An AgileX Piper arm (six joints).
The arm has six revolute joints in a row. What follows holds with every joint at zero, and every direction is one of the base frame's.
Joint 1 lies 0.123 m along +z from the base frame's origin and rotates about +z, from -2.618 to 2.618 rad.
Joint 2 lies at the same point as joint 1 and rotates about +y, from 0 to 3.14 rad.
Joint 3 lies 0.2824 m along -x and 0.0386 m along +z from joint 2 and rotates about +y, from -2.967 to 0 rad.
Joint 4 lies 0.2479 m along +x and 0.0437 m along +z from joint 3 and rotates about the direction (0.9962, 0, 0.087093), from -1.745 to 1.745 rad.
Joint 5 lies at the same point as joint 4 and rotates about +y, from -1.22 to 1.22 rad.
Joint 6 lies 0.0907 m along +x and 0.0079 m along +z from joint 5 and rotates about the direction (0.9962, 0, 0.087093), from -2.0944 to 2.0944 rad.
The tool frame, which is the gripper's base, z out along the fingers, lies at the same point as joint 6; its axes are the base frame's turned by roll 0, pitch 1.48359 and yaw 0 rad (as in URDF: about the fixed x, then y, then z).
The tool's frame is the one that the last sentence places.
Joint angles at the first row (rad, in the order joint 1, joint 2, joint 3, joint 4, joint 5, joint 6):
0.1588, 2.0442, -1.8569, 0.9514, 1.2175, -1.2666
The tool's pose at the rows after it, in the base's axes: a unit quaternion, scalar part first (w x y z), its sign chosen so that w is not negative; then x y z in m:
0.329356 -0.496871 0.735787 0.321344 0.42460 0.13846 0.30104
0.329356 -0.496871 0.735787 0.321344 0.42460 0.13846 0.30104
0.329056 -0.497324 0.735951 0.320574 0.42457 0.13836 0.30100
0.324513 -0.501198 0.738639 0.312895 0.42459 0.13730 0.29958
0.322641 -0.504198 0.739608 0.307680 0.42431 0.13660 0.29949
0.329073 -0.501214 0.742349 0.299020 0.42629 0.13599 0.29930
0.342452 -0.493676 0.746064 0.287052 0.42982 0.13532 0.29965
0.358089 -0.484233 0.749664 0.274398 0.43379 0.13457 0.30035
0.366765 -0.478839 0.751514 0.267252 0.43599 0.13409 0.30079
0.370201 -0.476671 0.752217 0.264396 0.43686 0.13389 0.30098
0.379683 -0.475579 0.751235 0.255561 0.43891 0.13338 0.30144
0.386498 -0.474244 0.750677 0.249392 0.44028 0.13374 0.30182
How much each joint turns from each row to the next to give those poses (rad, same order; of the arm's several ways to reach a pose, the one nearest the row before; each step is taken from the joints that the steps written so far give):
0.0000, 0.0000, 0.0000, 0.0000, 0.0000, 0.0052
0.0000, 0.0000, 0.0000, 0.0000, 0.0000, 0.0000
0.0000, -0.0002, 0.0000, -0.0019, 0.0000, 0.0000
0.0000, -0.0001, 0.0000, -0.0208, 0.0000, 0.0020
0.0000, -0.0017, 0.0000, -0.0126, 0.0000, 0.0000
0.0000, 0.0000, 0.0000, -0.0067, -0.0220, 0.0000
0.0000, 0.0000, 0.0000, -0.0025, -0.0396, 0.0000
0.0000, 0.0000, 0.0000, 0.0000, -0.0450, 0.0000
0.0000, 0.0000, 0.0000, 0.0000, -0.0252, 0.0000
0.0000, 0.0000, 0.0000, 0.0000, -0.0101, 0.0000
0.0000, 0.0000, 0.0000, 0.0000, -0.0237, -0.0108
0.0018, 0.0000, 0.0000, 0.0000, -0.0187, -0.0057

